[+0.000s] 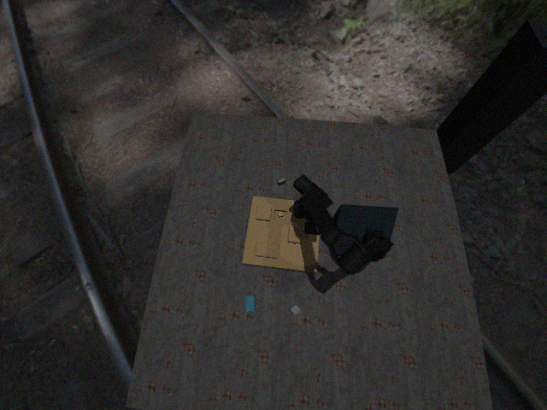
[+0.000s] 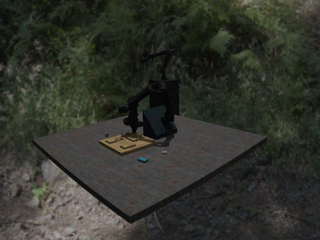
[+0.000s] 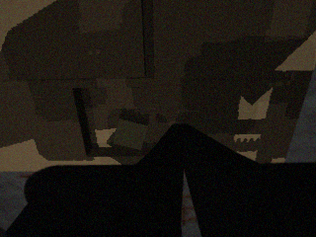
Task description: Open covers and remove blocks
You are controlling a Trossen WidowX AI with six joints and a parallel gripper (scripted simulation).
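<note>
The tan puzzle board is 9 cm ahead of my gripper tip, 7 cm to the left of it and 2 cm below it. From my gripper tip the other things lie so: teal block: 18 cm ahead, 37 cm to the left, 3 cm below.
</note>
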